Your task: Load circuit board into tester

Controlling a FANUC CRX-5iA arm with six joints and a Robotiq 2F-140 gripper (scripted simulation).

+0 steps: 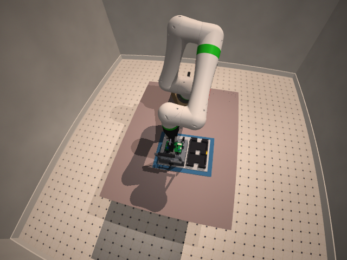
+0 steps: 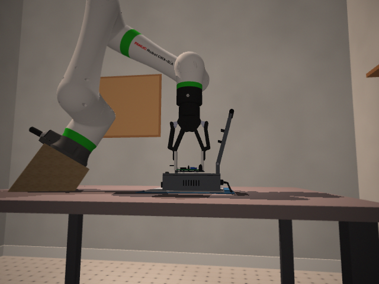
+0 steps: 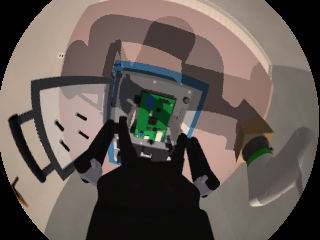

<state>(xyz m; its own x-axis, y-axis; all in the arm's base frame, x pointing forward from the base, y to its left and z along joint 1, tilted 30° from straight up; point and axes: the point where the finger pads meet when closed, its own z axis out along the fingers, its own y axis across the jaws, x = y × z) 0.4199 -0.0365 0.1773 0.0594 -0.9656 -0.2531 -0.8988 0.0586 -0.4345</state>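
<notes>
Right now my hand is 20 mm above the green circuit board. The rest, counted from my hand: latch hook (70 mm behind, 50 mm to the left, 10 mm below); then tester (40 mm to the left, 30 mm ahead, 20 mm above); then tester plate (30 mm below, 10 mm to the left, 10 mm ahead).
</notes>
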